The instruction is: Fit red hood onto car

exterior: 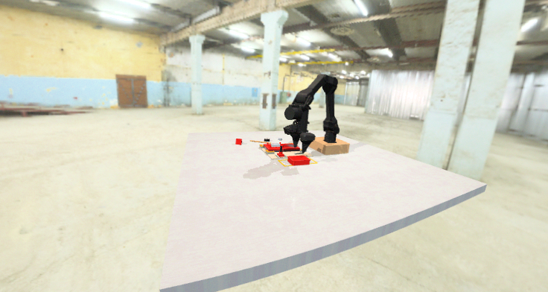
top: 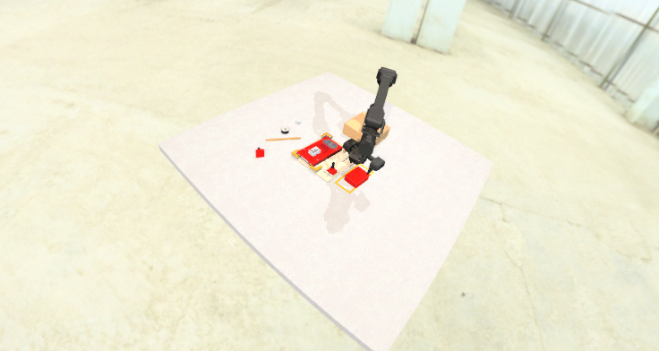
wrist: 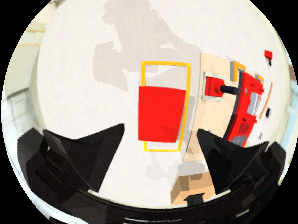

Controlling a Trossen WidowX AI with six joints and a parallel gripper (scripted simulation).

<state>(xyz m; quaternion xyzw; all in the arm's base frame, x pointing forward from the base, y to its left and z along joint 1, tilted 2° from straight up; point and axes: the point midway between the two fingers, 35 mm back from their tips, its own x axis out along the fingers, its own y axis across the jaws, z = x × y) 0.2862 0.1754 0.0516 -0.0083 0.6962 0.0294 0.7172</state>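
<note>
The red hood is 5 cm below my gripper tip. Round my gripper tip: thin wooden stick: 40 cm to the right, 10 cm ahead, 6 cm below; then engine block: 22 cm to the right, 6 cm ahead, 4 cm below; then tan jig: 20 cm to the right, 5 cm below, 2 cm ahead.
</note>
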